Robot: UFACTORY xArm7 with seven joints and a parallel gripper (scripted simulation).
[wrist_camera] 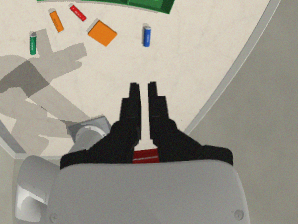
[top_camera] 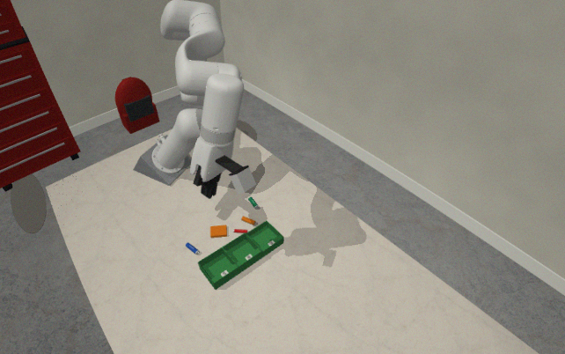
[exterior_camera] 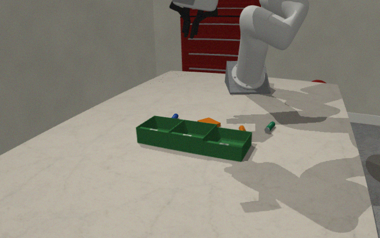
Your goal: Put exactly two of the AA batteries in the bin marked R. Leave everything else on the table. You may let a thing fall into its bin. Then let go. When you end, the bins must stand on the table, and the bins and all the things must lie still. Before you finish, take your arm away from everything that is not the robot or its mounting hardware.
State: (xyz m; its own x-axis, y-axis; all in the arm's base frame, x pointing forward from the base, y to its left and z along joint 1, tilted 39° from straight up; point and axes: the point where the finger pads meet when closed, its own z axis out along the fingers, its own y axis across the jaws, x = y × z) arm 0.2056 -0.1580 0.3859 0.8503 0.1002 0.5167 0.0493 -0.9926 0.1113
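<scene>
Right now the green three-part bin tray is 24 cm below my hand, 8 cm ahead of it and 2 cm to the left of it. The rest, counted from my hand: red battery 25 cm below, 8 cm to the left, 1 cm ahead; orange block 25 cm below, 4 cm behind, 3 cm to the left; blue battery 25 cm below, 7 cm to the right, 5 cm behind.
</scene>
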